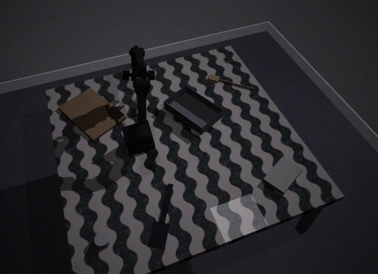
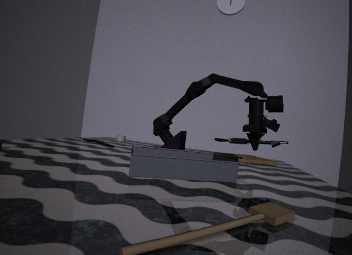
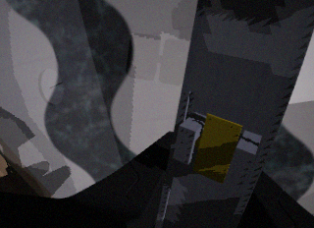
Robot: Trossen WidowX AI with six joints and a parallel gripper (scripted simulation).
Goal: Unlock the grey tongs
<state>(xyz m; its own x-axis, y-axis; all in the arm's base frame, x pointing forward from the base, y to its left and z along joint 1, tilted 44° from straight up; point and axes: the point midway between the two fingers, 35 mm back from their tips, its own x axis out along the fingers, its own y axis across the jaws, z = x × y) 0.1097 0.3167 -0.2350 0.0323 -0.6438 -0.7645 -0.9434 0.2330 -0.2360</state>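
My gripper tip is 1 cm short of the yellow lock piece, 2 cm to the right of it and 4 cm below it. The rest, counted from my gripper tip: grey roasting tin 25 cm ahead, 26 cm to the right, 5 cm below; wooden board 32 cm behind, 5 cm to the right, 7 cm below; dark spatula 13 cm behind, 83 cm to the right, 8 cm below.
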